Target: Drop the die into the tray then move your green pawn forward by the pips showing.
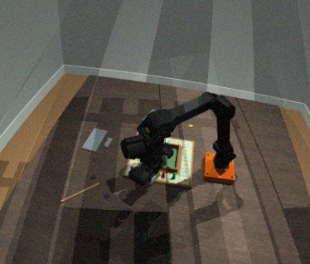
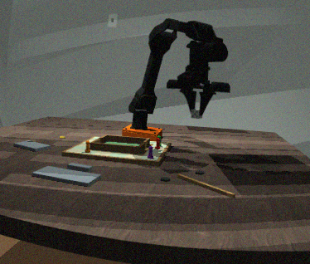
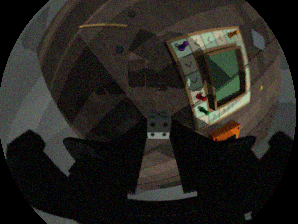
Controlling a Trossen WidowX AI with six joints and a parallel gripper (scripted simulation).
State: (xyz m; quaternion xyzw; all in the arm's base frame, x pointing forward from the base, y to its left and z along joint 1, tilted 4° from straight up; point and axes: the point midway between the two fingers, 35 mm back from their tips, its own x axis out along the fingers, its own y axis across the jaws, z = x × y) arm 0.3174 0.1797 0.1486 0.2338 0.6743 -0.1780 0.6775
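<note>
My gripper tip is 11 cm to the left of the green pawn, 10 cm past it and 10 cm above it. Round my gripper tip: purple pawn (13 cm to the right, 10 cm below, 7 cm ahead); then red pawn (11 cm to the right, 10 cm below, 6 cm behind); then white die (right at my gripper tip).
</note>
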